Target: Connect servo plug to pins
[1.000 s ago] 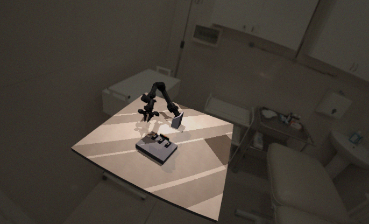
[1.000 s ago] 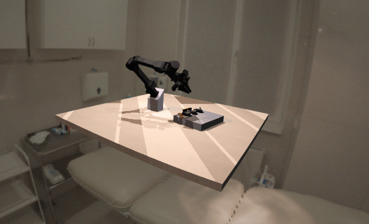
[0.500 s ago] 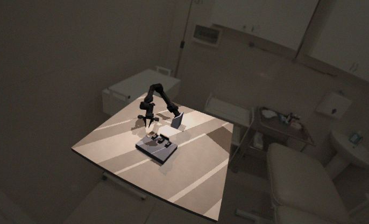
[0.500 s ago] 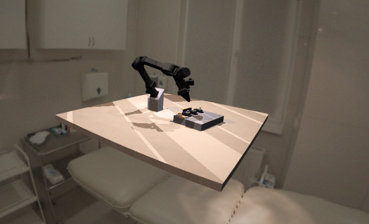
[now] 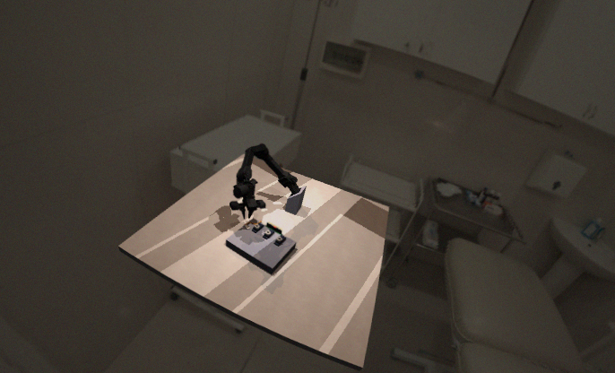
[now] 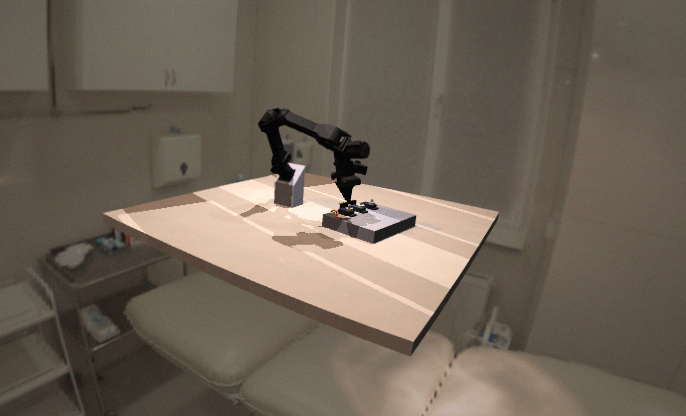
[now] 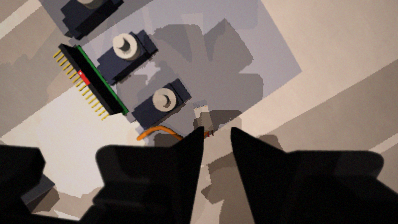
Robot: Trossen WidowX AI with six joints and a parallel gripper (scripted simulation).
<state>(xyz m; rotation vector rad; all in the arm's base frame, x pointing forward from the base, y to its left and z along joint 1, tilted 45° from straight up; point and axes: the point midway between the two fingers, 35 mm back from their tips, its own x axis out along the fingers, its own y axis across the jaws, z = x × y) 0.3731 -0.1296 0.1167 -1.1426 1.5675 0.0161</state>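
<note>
My gripper tip is 6 cm past the red band, 15 cm to the right of it and 4 cm above it. Also, from my gripper tip: grey printed holder 9 cm ahead, 11 cm to the left, 9 cm below.
</note>
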